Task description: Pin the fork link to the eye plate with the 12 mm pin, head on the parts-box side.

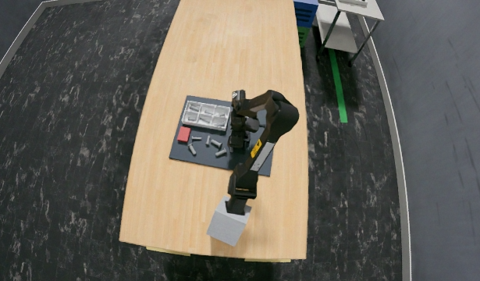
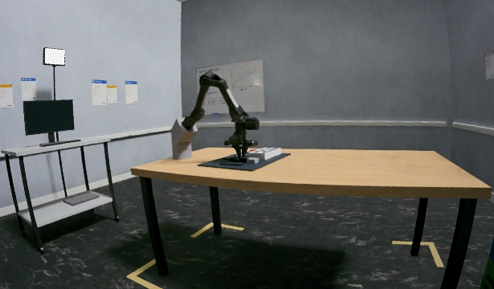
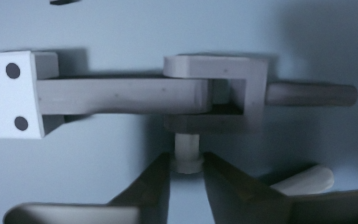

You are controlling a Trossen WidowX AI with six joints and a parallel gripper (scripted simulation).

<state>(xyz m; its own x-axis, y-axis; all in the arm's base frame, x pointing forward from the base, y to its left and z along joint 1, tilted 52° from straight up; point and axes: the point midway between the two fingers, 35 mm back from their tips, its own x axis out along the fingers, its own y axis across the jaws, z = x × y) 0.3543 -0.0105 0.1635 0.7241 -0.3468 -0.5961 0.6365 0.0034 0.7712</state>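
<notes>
The eye plate is 40 mm to the right of my hand and 30 mm below it. From my hand the other things lie so: long dark bar: 120 mm to the right, 40 mm below; pin: 60 mm behind, 40 mm to the left, 30 mm below; dark mat: 20 mm ahead, 60 mm to the left, 50 mm below.
</notes>
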